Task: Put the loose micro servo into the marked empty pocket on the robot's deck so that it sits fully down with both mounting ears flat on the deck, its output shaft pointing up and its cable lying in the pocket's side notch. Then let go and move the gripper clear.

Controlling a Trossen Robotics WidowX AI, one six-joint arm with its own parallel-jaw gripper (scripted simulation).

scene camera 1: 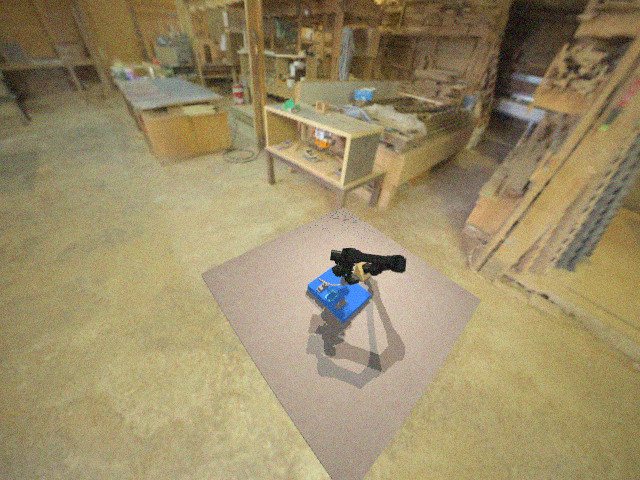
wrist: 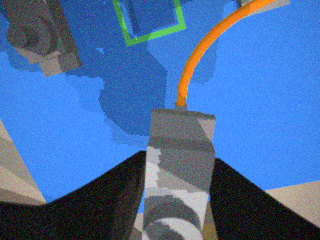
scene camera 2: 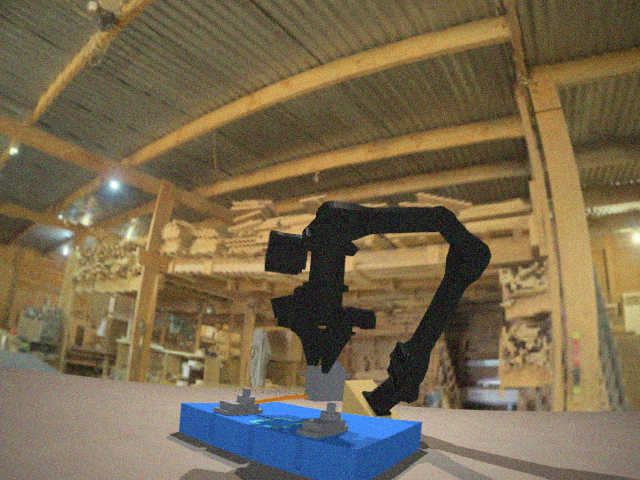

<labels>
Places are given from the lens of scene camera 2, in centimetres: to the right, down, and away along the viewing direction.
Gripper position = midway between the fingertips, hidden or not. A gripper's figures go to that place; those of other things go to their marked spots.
my gripper point(scene camera 2: 318, 372): 0, 21, 57
micro servo point(scene camera 2: 319, 387): 0, 23, 55
</labels>
